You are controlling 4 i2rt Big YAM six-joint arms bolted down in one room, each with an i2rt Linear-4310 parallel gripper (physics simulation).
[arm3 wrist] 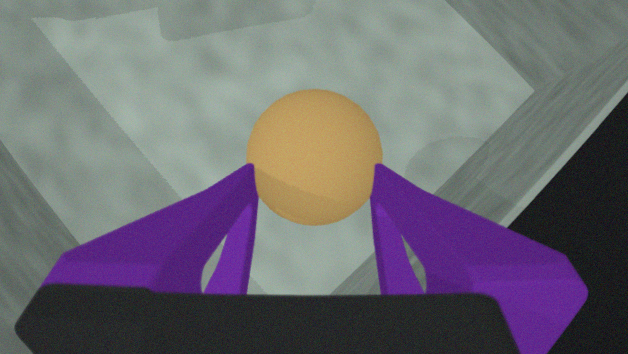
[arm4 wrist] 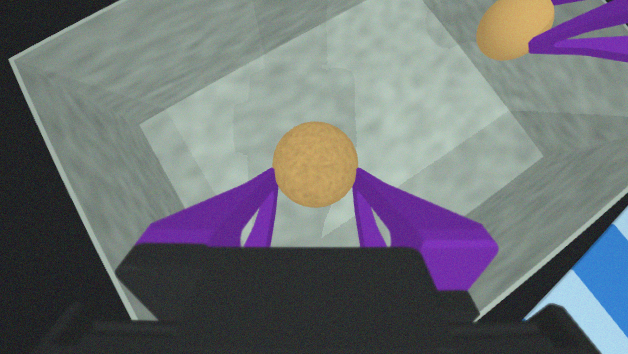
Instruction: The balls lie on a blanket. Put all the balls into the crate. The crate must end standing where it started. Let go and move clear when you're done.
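The grey crate [arm3 wrist: 565,85] [arm4 wrist: 75,105] stands upright under both cameras, its pale mottled floor marked with shadows. My arm3 gripper [arm3 wrist: 315,172] is shut on an orange ball [arm3 wrist: 315,125] and holds it above the crate floor. In the arm4 wrist view, at the top right, purple fingers that look like arm3's hold an orange ball [arm4 wrist: 507,32] over the crate. My arm4 gripper [arm4 wrist: 315,175] is shut on another orange ball [arm4 wrist: 315,150], held over the crate's inside. The arm1 and arm2 grippers do not show.
The blue and white striped blanket [arm4 wrist: 602,270] lies beyond the crate's edge at the lower right of the arm4 wrist view. A dark surface surrounds the crate. The two held balls and their fingers are both above the crate, some distance apart.
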